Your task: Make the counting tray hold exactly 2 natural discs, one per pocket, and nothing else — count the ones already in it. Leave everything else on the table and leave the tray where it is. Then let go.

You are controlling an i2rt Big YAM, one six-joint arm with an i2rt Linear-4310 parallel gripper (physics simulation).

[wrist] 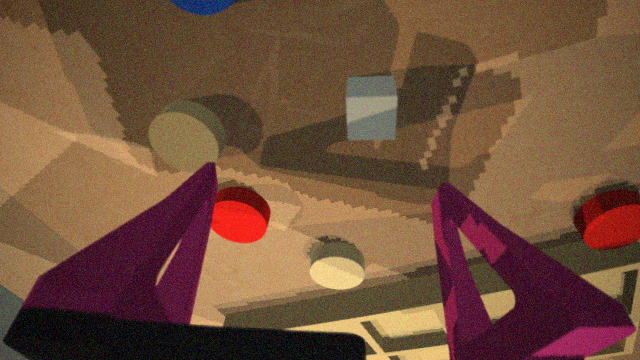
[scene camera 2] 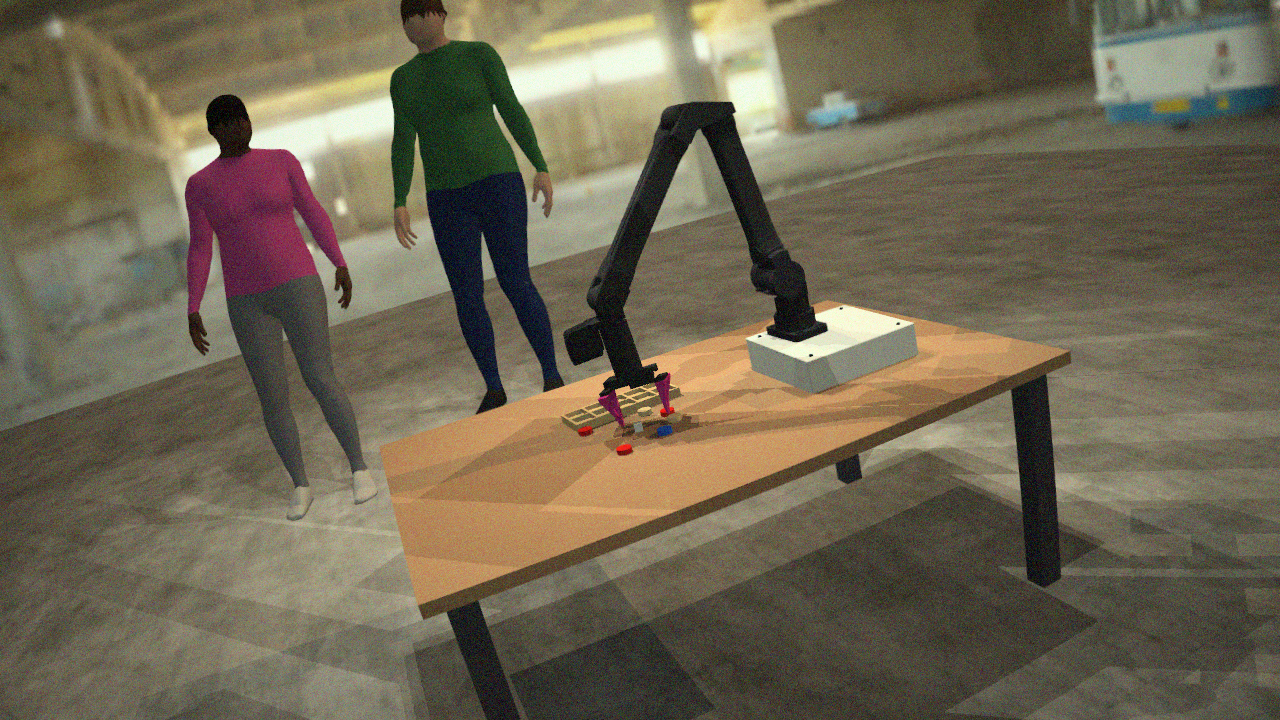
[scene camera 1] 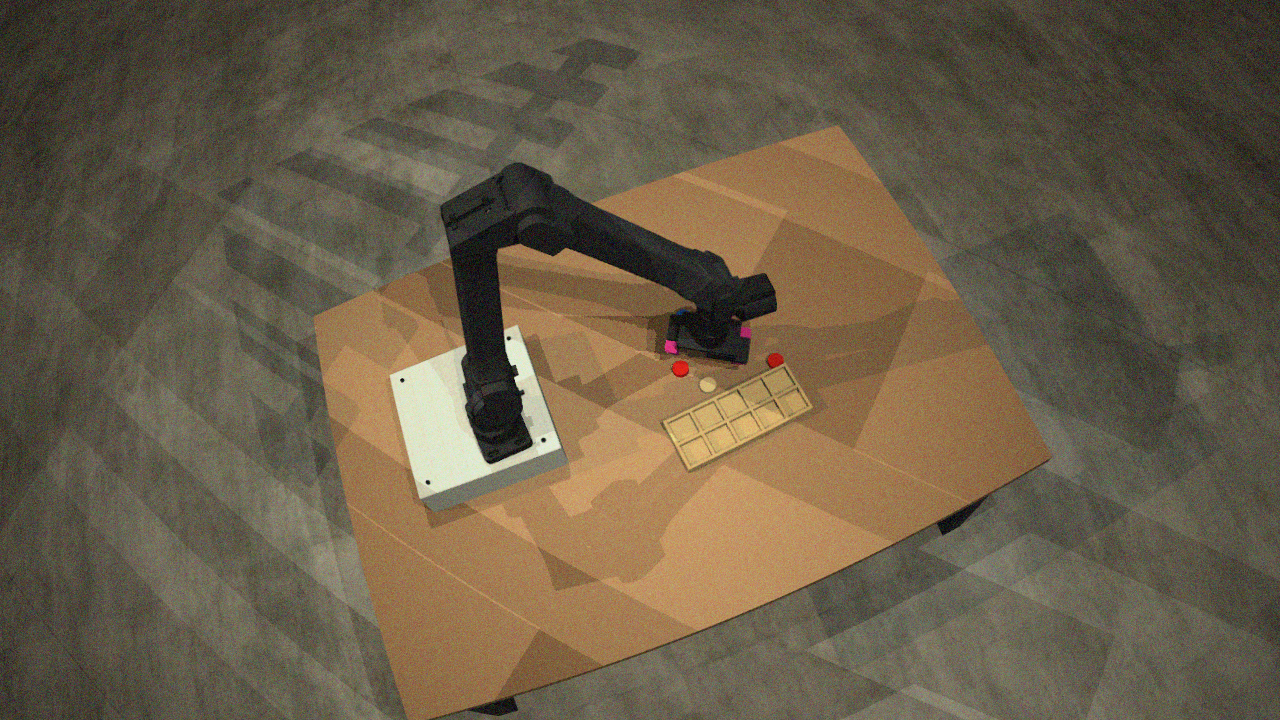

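Observation:
The pale wooden counting tray (scene camera 1: pixel 750 437) (scene camera 2: pixel 569 420) (wrist: pixel 600 278) has two rows of pockets; I see no disc in them in scene camera 1. A small natural disc (scene camera 1: pixel 707 385) (scene camera 2: pixel 644 411) (wrist: pixel 337 272) lies on the table beside the tray's long side. Another natural disc (wrist: pixel 184 140), larger-looking, shows by my left fingertip in the wrist view; the arm hides it in scene camera 1. My gripper (scene camera 1: pixel 708 339) (scene camera 2: pixel 644 418) (wrist: pixel 330 183) is open and empty, its magenta fingers wide apart above the table, away from the tray's pockets.
A red disc (scene camera 1: pixel 680 368) (scene camera 2: pixel 666 411) (wrist: pixel 240 215) lies near the small natural disc. Another red disc (scene camera 1: pixel 775 360) (scene camera 2: pixel 585 431) (wrist: pixel 612 220) is by the tray's far end. A pale block (scene camera 2: pixel 637 428) (wrist: pixel 371 107), a blue disc (scene camera 2: pixel 664 431) (wrist: pixel 204 5) and a third red disc (scene camera 2: pixel 624 449) lie nearby.

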